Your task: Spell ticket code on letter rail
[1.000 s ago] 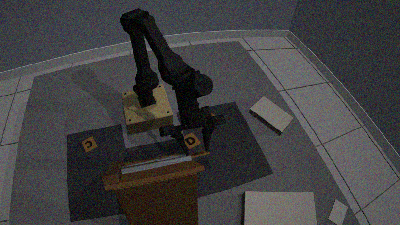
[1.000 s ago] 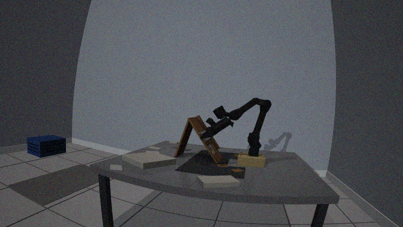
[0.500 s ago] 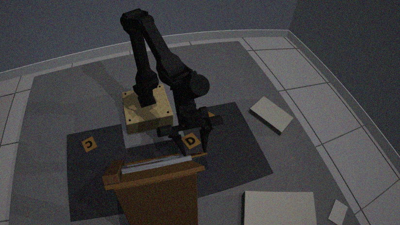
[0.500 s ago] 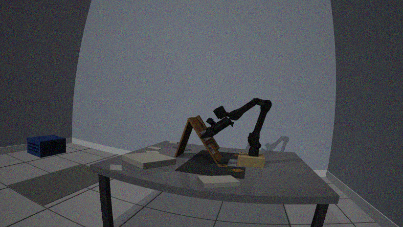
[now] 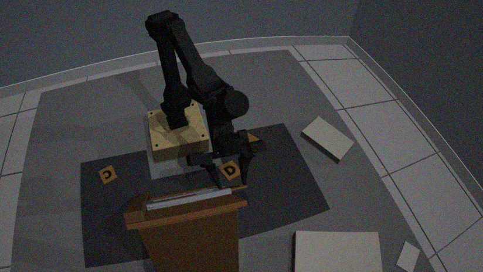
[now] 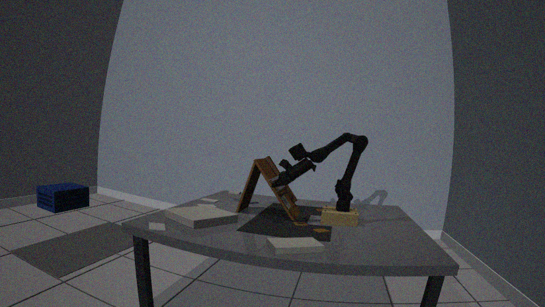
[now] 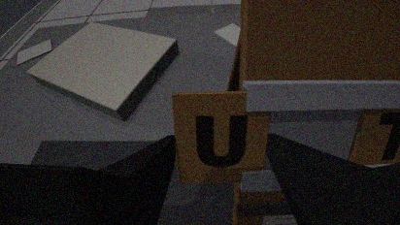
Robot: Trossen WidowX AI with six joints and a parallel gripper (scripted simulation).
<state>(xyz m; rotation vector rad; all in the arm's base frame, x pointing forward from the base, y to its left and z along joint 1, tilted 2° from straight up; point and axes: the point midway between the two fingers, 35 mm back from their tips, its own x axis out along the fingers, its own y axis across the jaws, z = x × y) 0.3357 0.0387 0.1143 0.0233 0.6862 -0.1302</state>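
Right now the white ticket is 6 cm behind my gripper tip, 7 cm to the right of it and 8 cm below it. From my gripper tip the other things lie so: pale slab 13 cm behind, 46 cm to the left, 15 cm below; letter tile right at my gripper tip.
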